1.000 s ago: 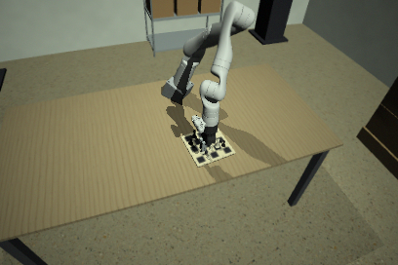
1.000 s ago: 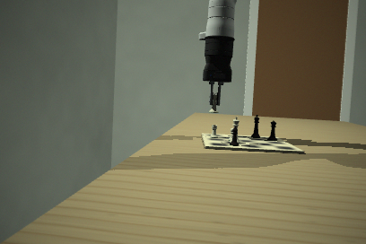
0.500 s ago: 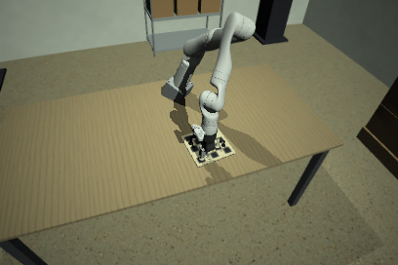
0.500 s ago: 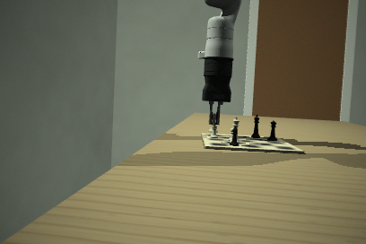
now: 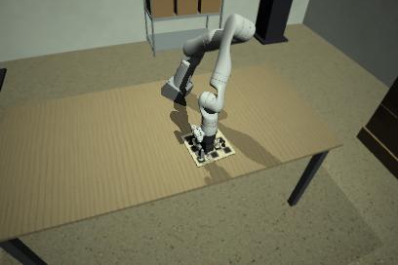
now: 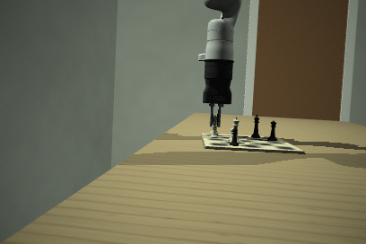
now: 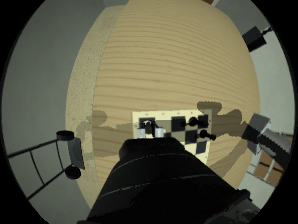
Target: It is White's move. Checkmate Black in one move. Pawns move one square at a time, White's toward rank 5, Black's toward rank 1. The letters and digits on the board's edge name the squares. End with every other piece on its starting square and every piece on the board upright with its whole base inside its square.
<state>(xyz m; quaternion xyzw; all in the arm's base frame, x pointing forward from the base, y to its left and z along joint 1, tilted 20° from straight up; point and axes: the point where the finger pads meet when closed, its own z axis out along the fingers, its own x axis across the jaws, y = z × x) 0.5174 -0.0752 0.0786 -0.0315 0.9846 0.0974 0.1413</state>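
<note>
Now: the white pawn 40 mm to the left of my hand and 30 mm below it. From my hand the other things lie so: chessboard (80 mm behind, 70 mm to the left, 50 mm below); then black piece (150 mm to the left, 50 mm behind, 20 mm below).
</note>
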